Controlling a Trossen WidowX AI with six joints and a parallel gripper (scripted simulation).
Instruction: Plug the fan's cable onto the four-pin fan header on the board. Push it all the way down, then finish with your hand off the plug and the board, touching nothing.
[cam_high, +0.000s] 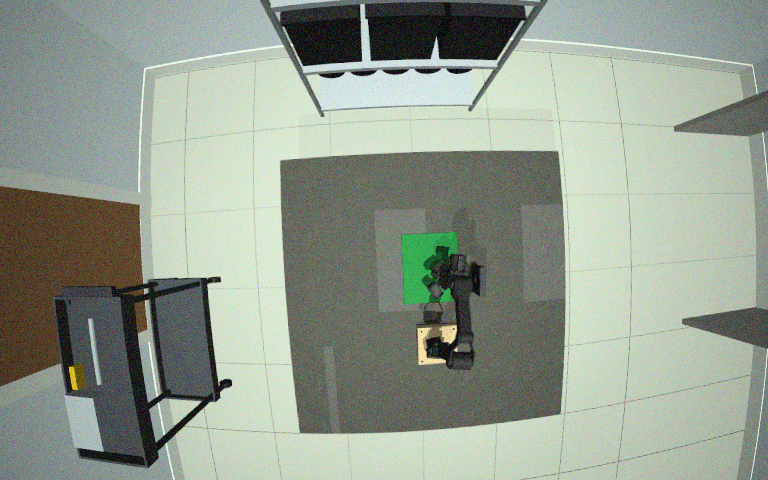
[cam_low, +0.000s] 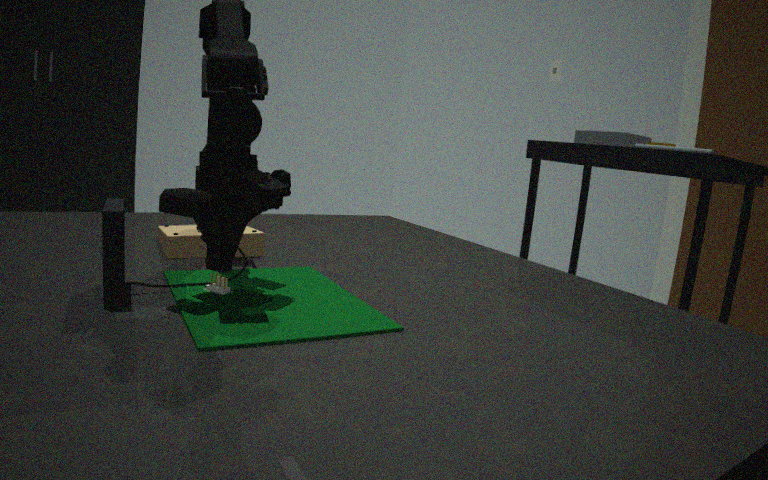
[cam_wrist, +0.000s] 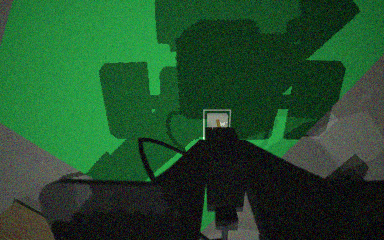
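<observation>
Right now the dark fan plug is 1 cm behind my gripper tip and 1 cm above it. Round my gripper tip: green board: 6 cm below, 5 cm to the left, 4 cm ahead; then black fan: 13 cm to the right, 5 cm behind, 1 cm above; then white four-pin header: 5 cm below, 1 cm behind.
</observation>
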